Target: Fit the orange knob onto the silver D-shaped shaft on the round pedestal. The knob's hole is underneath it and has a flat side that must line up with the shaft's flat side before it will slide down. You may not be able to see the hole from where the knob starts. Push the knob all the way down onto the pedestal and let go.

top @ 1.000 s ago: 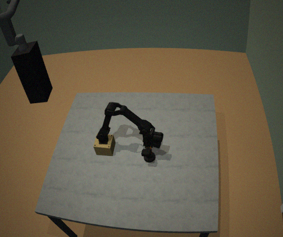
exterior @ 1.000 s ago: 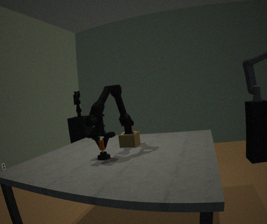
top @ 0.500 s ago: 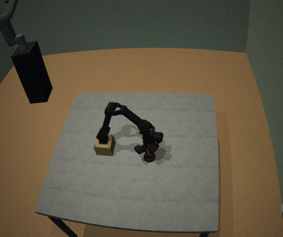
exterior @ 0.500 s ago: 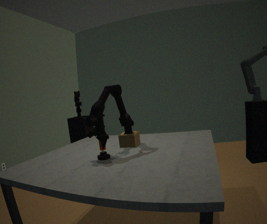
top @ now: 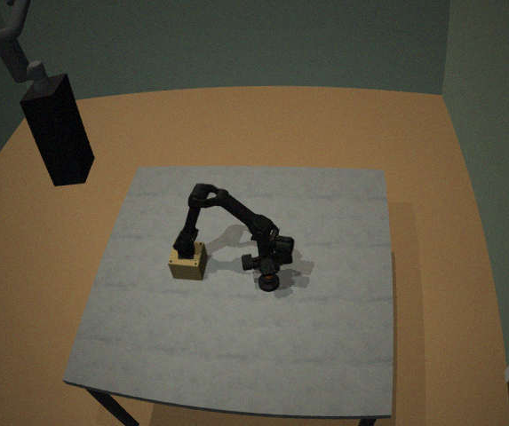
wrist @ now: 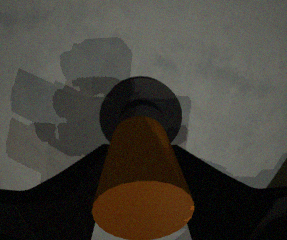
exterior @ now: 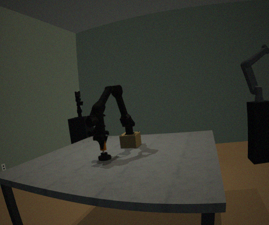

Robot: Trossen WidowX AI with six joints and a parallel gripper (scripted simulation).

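The orange knob lies 30 mm above my gripper tip. From my gripper tip the other things lie so: round pedestal: 40 mm below.
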